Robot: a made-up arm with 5 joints.
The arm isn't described. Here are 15 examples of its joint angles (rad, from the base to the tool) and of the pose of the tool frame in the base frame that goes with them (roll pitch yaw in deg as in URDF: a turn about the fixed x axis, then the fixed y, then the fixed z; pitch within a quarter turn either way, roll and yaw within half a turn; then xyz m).
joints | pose
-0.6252 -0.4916 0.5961 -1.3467 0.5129 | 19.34 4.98 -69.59 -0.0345 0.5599 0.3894
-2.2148 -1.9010 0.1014 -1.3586 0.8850 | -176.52 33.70 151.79 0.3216 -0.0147 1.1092
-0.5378 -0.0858 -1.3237 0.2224 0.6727 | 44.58 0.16 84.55 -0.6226 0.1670 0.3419
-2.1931 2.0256 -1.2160 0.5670 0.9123 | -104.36 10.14 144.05 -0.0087 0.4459 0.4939
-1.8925 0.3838 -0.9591 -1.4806 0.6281 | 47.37 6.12 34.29 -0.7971 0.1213 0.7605
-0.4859 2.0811 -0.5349 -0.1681 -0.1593 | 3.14 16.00 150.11 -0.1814 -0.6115 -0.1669
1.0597 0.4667 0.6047 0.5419 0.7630 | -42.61 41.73 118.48 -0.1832 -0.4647 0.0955
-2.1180 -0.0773 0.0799 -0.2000 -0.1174 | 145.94 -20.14 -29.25 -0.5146 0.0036 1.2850
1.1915 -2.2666 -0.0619 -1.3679 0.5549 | 34.54 -18.57 -166.43 0.4690 -0.6184 0.2353
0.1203 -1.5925 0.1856 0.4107 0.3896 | -19.29 -12.63 -17.32 0.1635 0.0392 -0.0472
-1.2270 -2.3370 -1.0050 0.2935 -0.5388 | -164.60 55.06 18.50 0.5410 -0.1571 0.7179
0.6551 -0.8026 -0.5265 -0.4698 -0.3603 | 6.44 7.43 -29.04 -0.1036 0.2997 -0.2256
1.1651 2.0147 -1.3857 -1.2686 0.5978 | 136.78 52.53 -55.35 -0.1395 -0.6257 1.0510
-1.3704 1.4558 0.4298 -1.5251 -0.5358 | 153.91 -39.27 -27.73 -0.8434 0.2529 0.5262
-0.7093 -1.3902 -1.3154 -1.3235 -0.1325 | -134.32 66.65 149.50 0.3235 0.5394 0.8029
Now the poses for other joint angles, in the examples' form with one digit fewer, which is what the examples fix.
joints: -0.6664 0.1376 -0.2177 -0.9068 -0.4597
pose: 71.2 -1.1 5.8 -0.600 0.628 0.588
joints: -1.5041 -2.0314 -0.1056 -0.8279 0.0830
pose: -95.6 66.1 167.2 0.537 0.322 0.705
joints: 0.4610 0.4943 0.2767 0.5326 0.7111
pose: -37.8 16.1 110.3 -0.266 -0.254 -0.040
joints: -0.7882 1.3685 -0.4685 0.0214 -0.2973
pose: 12.0 -17.3 129.3 -0.640 -0.238 -0.106
